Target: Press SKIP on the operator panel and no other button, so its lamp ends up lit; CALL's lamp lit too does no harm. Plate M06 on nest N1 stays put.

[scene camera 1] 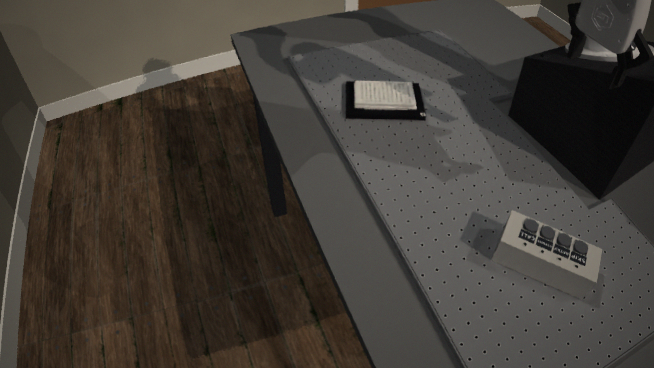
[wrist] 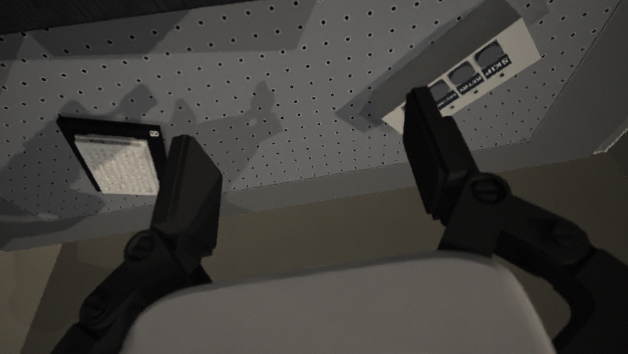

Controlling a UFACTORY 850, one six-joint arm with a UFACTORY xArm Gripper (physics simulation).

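The pale operator panel stands on the perforated board with a row of dark round buttons. The SKIP button is at one end; its small lamp looks dark. The CALL button is at the other end and hidden behind a finger in the wrist view. A white plate lies on the black nest; their markings are too small to read. My gripper is open and empty, above and apart from the panel.
A large black block stands at the right in the scene view, beside the perforated board. The grey table has its long edge beside the wooden floor. Walls rise behind the table.
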